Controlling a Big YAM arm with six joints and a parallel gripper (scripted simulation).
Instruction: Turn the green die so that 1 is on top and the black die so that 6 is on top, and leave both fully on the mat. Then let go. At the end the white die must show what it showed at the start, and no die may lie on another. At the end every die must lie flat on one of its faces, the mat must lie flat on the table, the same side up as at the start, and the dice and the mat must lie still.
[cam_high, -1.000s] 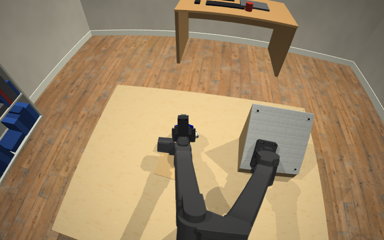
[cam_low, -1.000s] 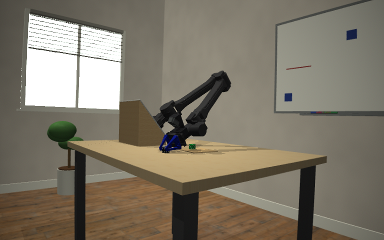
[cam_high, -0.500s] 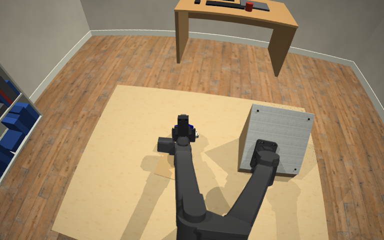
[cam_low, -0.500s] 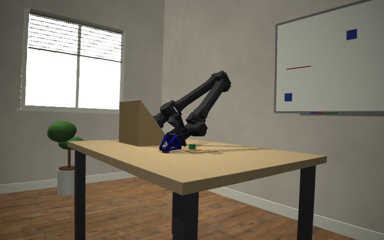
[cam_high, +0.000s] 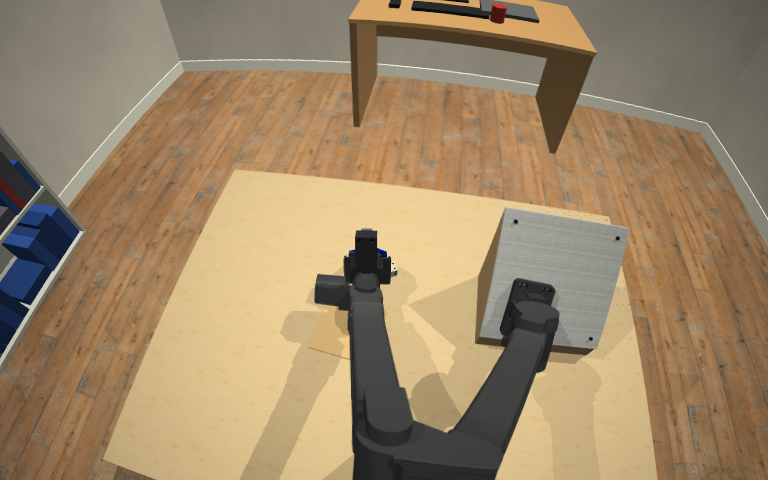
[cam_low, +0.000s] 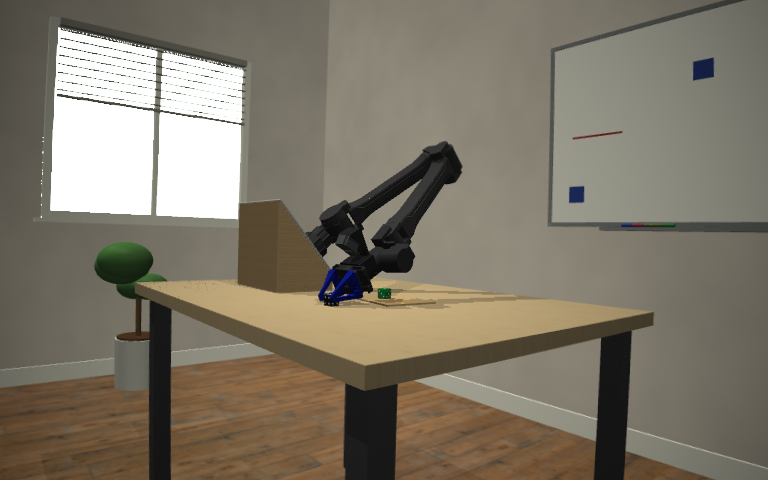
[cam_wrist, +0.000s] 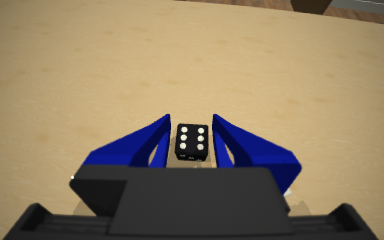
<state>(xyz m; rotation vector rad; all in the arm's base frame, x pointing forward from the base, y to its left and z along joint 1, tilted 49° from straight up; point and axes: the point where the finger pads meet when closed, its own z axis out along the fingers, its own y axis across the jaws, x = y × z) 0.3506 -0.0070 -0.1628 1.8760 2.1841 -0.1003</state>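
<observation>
The black die is 1 cm to the left of my hand and 1 cm below it. Round my hand: tan mat (19 cm to the left, 2 cm below); white die (6 cm behind, 3 cm to the left, 1 cm below); green die (18 cm to the left, 4 cm behind).
</observation>
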